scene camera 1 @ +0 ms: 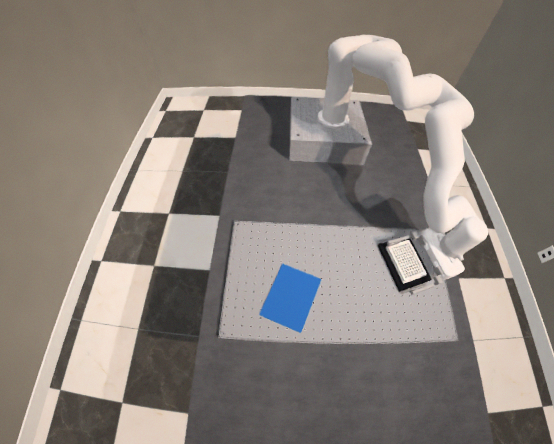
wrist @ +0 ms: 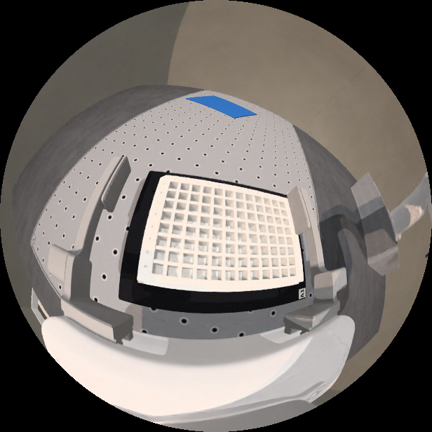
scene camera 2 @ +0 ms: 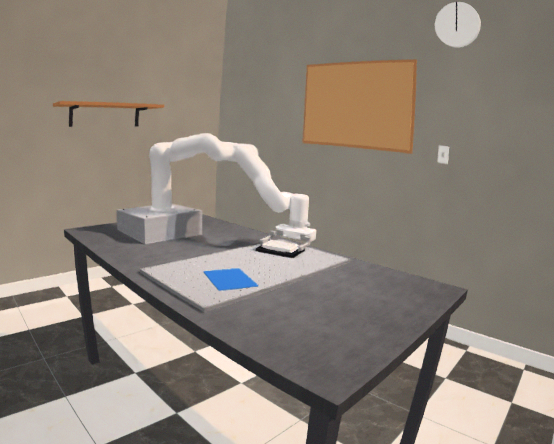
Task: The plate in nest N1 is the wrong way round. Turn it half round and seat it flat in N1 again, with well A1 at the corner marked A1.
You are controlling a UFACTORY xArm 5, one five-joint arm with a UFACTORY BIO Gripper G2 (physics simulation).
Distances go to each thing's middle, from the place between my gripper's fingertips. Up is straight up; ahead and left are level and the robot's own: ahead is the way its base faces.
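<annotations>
There is the white well plate (scene camera 1: 403, 256), and my gripper is 20 mm above it, 30 mm to the right of it and 40 mm past it. The black nest (wrist: 192, 301) is 30 mm below my hand, 30 mm to the left of it and 40 mm behind it. Then I consider the flat blue rectangle (scene camera 1: 288, 303), which lies 30 mm below my hand, 140 mm ahead of it and 310 mm to the right. Going by their middles, that rectangle is the farthest from my gripper of the things named here.
</annotations>
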